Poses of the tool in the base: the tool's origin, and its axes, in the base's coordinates. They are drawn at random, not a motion.
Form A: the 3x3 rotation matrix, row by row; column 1 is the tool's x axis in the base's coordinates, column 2 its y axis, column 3 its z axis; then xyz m. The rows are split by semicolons.
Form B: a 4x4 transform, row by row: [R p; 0 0 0 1], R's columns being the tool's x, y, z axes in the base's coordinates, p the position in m. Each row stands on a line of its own. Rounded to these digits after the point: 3 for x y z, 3 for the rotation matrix.
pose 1, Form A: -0.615, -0.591, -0.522; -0.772, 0.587, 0.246; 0.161, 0.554, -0.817; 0.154, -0.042, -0.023
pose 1, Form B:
-0.615, -0.591, -0.522, 0.154
-0.772, 0.587, 0.246, -0.042
0.161, 0.554, -0.817, -0.023
0, 0, 0, 1

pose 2, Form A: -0.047, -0.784, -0.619; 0.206, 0.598, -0.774; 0.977, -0.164, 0.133; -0.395, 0.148, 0.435
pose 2, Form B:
-0.047, -0.784, -0.619, -0.395
0.206, 0.598, -0.774, 0.148
0.977, -0.164, 0.133, 0.435
0, 0, 0, 1

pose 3, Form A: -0.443, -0.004, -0.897; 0.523, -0.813, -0.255; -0.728, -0.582, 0.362; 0.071, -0.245, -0.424
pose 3, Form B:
-0.443, -0.004, -0.897, 0.071
0.523, -0.813, -0.255, -0.245
-0.728, -0.582, 0.362, -0.424
0, 0, 0, 1

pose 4, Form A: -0.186, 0.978, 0.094; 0.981, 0.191, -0.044; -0.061, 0.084, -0.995; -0.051, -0.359, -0.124
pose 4, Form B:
-0.186, 0.978, 0.094, -0.051
0.981, 0.191, -0.044, -0.359
-0.061, 0.084, -0.995, -0.124
0, 0, 0, 1

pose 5, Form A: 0.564, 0.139, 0.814; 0.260, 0.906, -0.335; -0.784, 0.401, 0.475; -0.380, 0.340, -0.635
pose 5, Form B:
0.564, 0.139, 0.814, -0.380
0.260, 0.906, -0.335, 0.340
-0.784, 0.401, 0.475, -0.635
0, 0, 0, 1

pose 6, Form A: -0.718, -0.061, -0.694; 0.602, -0.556, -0.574; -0.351, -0.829, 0.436; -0.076, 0.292, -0.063
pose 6, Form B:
-0.718, -0.061, -0.694, -0.076
0.602, -0.556, -0.574, 0.292
-0.351, -0.829, 0.436, -0.063
0, 0, 0, 1

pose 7, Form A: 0.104, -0.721, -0.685; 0.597, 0.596, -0.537; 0.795, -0.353, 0.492; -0.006, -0.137, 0.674
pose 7, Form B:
0.104, -0.721, -0.685, -0.006
0.597, 0.596, -0.537, -0.137
0.795, -0.353, 0.492, 0.674
0, 0, 0, 1

